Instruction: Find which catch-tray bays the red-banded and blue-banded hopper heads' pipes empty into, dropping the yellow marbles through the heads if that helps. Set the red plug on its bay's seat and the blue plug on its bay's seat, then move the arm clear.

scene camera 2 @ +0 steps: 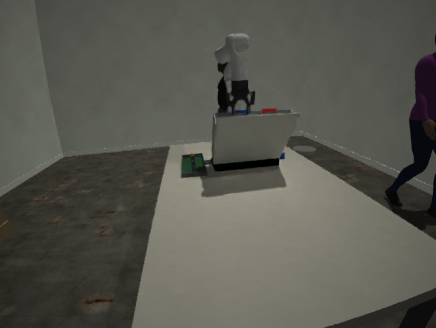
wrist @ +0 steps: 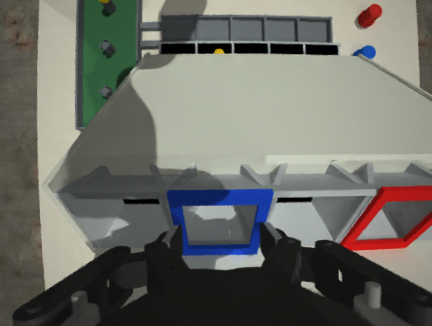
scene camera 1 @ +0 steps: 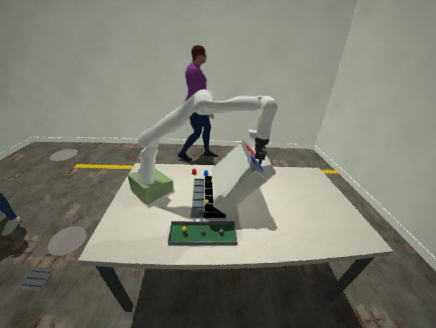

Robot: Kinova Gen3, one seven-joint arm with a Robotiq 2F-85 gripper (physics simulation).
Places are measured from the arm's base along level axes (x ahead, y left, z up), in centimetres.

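Pixels of known places: gripper, fingertip midpoint: (scene camera 2: pixel 241 114) (wrist: pixel 221 236) (scene camera 1: pixel 257 161); arm's base, origin of the base link: (scene camera 1: pixel 146 181).
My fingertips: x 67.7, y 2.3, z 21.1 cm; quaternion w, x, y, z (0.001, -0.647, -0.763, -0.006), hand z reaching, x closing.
For each thing: its top centre in the pictures, then the offset to it from my fingertips. "spot": a spot on its surface instead.
- red-banded head, surface spot: (wrist: pixel 412 193) (scene camera 2: pixel 266 109) spot: dy +13.1, dx -5.2, dz +1.6 cm
- third yellow marble, middle of its top: (scene camera 1: pixel 184 227) (scene camera 2: pixel 192 153) dy -29.1, dx -36.5, dz -27.7 cm
- red plug, middle of its top: (wrist: pixel 375 10) (scene camera 1: pixel 194 169) dy +29.7, dx -42.8, dz -29.3 cm
- blue plug, middle of its top: (wrist: pixel 369 51) (scene camera 2: pixel 281 152) (scene camera 1: pixel 206 171) dy +29.1, dx -33.1, dz -29.3 cm
My gripper (scene camera 1: pixel 260 159) (scene camera 2: pixel 241 109) (wrist: pixel 221 236) is open and empty, its fingertips at the blue-banded head (scene camera 1: pixel 256 163) (wrist: pixel 220 198). The red-banded head (scene camera 1: pixel 250 150) (scene camera 2: pixel 269 110) (wrist: pixel 412 193) is to the right in the wrist view. One yellow marble (scene camera 1: pixel 206 201) (wrist: pixel 219 51) lies in the second dark bay from the green tray's end. Another yellow marble (scene camera 1: pixel 212 180) shows near the bay row's far end; its exact bay is unclear. A third yellow marble (scene camera 1: pixel 184 228) (scene camera 2: pixel 192 154) sits on a green tray's stand. The red plug (scene camera 1: pixel 194 171) (wrist: pixel 370 15) and blue plug (scene camera 1: pixel 205 172) (scene camera 2: pixel 282 156) (wrist: pixel 367 52) are on the table.
The tall slanted hopper housing (scene camera 1: pixel 231 170) (scene camera 2: pixel 254 139) (wrist: pixel 250 105) leans over the dark bays, with grey compartments (wrist: pixel 247 29) alongside. The green tray (scene camera 1: pixel 212 239) (scene camera 2: pixel 186 165) (wrist: pixel 110 22) has two marble-free stands. A green block (scene camera 1: pixel 150 187) supports the arm base. A person (scene camera 1: pixel 196 77) is behind the table.
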